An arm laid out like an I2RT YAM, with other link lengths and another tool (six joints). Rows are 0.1 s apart.
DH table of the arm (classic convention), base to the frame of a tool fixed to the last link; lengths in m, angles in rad. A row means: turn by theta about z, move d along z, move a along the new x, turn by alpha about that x. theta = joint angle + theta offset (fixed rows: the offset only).
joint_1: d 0.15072  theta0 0  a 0.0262  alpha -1.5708
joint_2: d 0  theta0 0  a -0.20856  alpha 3.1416
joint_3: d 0  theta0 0.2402  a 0.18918  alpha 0
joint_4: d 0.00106  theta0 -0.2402  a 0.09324  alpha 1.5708
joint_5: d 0.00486  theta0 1.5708  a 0  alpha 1.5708
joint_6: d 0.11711  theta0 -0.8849  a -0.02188  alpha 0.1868
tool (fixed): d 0.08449  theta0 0  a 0  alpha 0
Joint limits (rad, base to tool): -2.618..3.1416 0..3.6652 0..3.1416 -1.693..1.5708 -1.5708..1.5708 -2.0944..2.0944
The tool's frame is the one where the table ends.
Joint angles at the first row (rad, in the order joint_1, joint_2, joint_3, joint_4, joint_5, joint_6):
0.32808, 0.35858, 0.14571, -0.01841, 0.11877, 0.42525
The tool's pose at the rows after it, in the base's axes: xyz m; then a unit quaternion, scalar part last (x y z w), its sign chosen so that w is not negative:
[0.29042 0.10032 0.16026 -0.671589 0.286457 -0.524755 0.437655]
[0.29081 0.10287 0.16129 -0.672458 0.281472 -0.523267 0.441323]
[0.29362 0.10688 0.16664 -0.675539 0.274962 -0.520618 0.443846]
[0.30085 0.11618 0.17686 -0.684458 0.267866 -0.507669 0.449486]
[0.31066 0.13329 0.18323 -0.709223 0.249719 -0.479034 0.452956]
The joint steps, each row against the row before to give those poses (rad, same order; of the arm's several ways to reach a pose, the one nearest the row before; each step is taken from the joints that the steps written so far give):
-0.00010, 0.00333, -0.00024, 0.00103, 0.00087, 0.00261
-0.00084, 0.01274, -0.00013, 0.01667, -0.01251, -0.00437
0.00027, 0.05056, 0.02900, 0.02121, -0.01377, -0.00791
-0.00009, 0.11906, 0.08179, 0.02083, -0.03224, -0.00265
0.00124, 0.16924, 0.12763, -0.00811, -0.06248, -0.02222

